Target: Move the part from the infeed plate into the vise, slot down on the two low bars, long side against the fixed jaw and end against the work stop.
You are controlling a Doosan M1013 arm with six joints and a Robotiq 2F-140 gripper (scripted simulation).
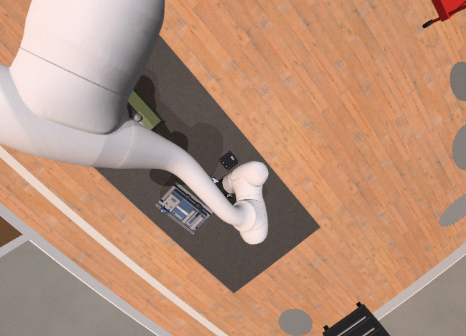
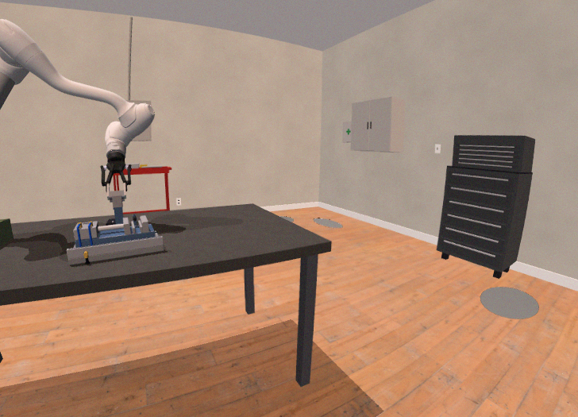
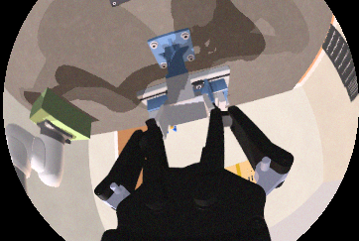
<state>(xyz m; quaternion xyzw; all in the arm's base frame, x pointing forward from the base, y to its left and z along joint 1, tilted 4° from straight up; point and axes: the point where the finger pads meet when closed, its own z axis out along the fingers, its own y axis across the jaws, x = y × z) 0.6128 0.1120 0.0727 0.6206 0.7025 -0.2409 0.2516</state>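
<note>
Now: hand 20 mm to the left of the part and 20 mm above it. Round my hand: black infeed plate (40 mm behind, 180 mm to the left, 170 mm below).
</note>
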